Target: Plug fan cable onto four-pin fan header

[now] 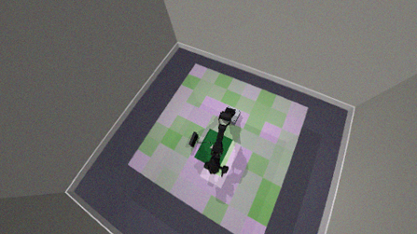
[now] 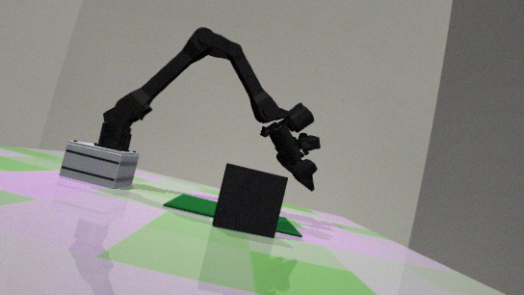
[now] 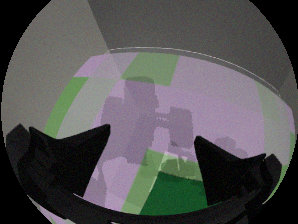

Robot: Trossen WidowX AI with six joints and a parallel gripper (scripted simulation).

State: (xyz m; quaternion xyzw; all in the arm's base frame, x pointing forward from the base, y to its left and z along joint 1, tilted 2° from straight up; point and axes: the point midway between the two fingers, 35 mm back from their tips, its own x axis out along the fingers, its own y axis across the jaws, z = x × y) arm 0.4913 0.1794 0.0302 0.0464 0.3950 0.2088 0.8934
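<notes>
Now: gripper tip 200 mm past the fan plug, 110 mm to the left of it and 90 mm above it. Round my gripper tip: green board 180 mm behind, 150 mm to the right, 130 mm below; then black fan 330 mm to the right, 140 mm behind, 50 mm below.
</notes>
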